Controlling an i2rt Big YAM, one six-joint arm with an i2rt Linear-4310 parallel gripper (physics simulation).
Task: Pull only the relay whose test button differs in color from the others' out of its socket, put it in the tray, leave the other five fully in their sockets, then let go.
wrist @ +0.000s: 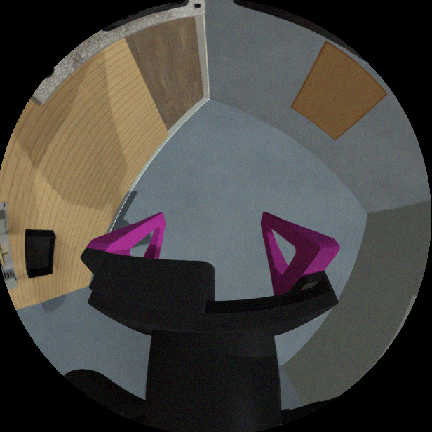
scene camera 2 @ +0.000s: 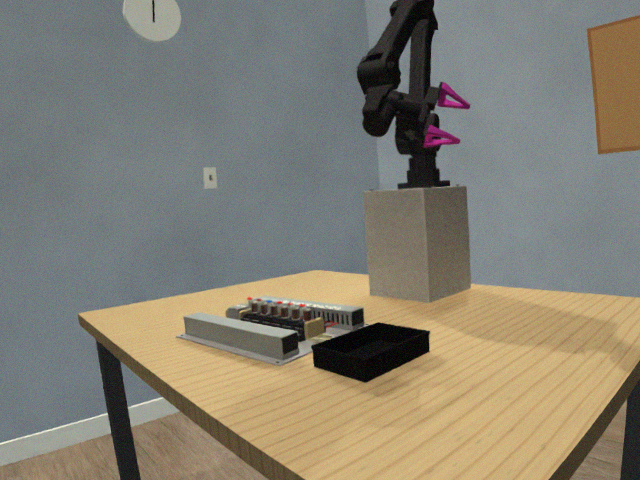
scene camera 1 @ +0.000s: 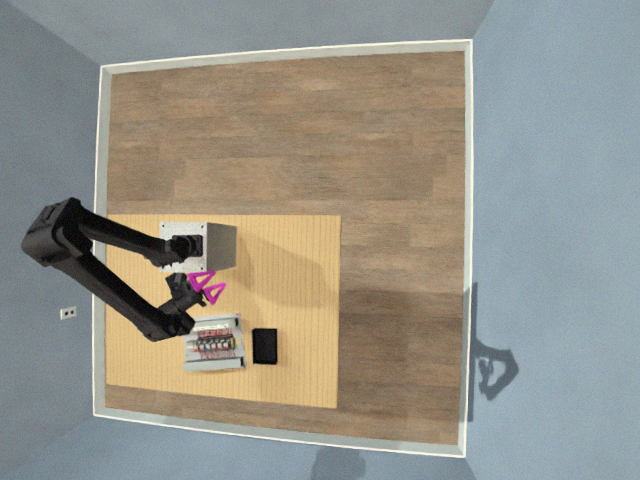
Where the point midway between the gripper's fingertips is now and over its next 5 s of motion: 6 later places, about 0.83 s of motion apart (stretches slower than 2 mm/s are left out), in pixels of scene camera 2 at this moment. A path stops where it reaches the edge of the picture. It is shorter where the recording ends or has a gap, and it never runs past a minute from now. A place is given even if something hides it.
The gripper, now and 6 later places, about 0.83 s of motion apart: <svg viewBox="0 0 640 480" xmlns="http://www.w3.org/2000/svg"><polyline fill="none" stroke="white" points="465,124 463,132 437,145 359,174 309,202 311,200 312,203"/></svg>
